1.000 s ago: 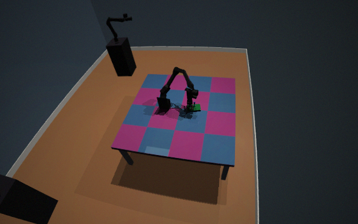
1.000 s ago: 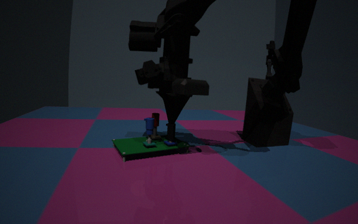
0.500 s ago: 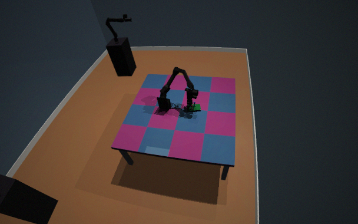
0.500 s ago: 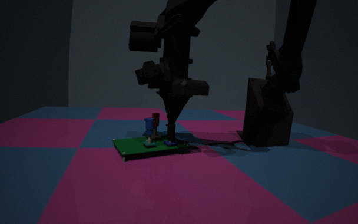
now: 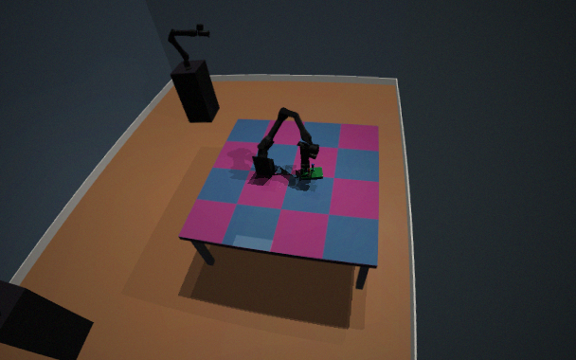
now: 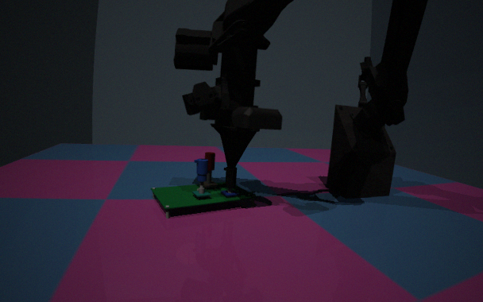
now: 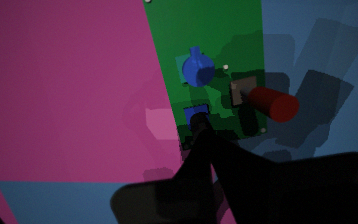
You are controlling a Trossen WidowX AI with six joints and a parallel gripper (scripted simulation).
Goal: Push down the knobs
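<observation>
Now: gripper tip 5 cm short of the blue knob and 1 cm to the right of it. Round my gripper tip: black knob (2 cm below).
</observation>
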